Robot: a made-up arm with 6 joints.
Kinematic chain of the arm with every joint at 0, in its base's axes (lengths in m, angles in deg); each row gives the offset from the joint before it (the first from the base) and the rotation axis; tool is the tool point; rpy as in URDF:
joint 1: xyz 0 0 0.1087 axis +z
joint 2: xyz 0 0 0 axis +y
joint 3: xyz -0.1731 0 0.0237 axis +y
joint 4: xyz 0.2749 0 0.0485 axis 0.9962 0 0.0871
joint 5: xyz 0 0 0 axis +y
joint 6: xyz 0.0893 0 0.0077 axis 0.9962 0 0.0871
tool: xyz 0 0 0 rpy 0 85 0
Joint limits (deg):
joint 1: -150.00..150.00
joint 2: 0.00..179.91
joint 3: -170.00..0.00
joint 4: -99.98..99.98
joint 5: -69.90..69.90
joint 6: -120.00..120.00
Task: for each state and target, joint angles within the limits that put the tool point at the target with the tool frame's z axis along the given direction. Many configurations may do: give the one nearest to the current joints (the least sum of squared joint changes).
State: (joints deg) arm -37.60 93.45 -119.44 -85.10 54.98 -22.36
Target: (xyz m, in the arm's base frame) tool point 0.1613 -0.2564 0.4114 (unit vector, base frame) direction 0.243 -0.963 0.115
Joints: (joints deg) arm -50.61 71.74 -87.34 -63.79 28.16 -22.36
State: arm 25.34 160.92 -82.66 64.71 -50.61 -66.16
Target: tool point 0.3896 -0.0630 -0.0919 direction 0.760 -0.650 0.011
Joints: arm -0.85 161.02 -93.55 42.89 -69.77 -66.16
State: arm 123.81 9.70 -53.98 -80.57 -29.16 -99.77
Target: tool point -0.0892 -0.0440 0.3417 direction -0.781 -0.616 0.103
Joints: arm 149.81 0.15 -35.77 -99.78 -69.86 -99.77
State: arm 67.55 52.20 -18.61 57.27 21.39 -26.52
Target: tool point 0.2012 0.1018 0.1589 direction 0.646 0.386 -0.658
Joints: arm 25.12 38.70 -25.11 7.95 32.97 -26.51
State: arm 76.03 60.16 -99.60 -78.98 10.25 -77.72
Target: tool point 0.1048 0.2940 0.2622 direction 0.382 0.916 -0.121
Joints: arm 71.61 63.57 -53.33 -67.89 4.55 -77.72
